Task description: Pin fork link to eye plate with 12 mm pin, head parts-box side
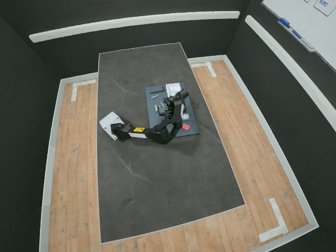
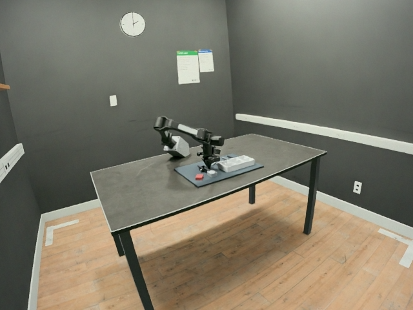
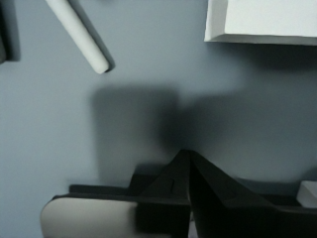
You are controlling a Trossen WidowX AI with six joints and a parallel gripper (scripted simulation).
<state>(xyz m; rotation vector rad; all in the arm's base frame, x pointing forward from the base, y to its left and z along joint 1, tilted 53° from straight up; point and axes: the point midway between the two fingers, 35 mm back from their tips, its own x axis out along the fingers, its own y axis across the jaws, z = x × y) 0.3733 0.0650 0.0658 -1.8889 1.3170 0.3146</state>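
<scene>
Right now my hand is 4 cm to the left of the eye plate, 3 cm above it and 1 cm short of it. Round my hand: grey block 8 cm ahead, 6 cm to the right, 2 cm below; then red block 13 cm to the right, 5 cm ahead, 3 cm below; then blue-grey mat 6 cm to the left, 4 cm below, 2 cm ahead.
</scene>
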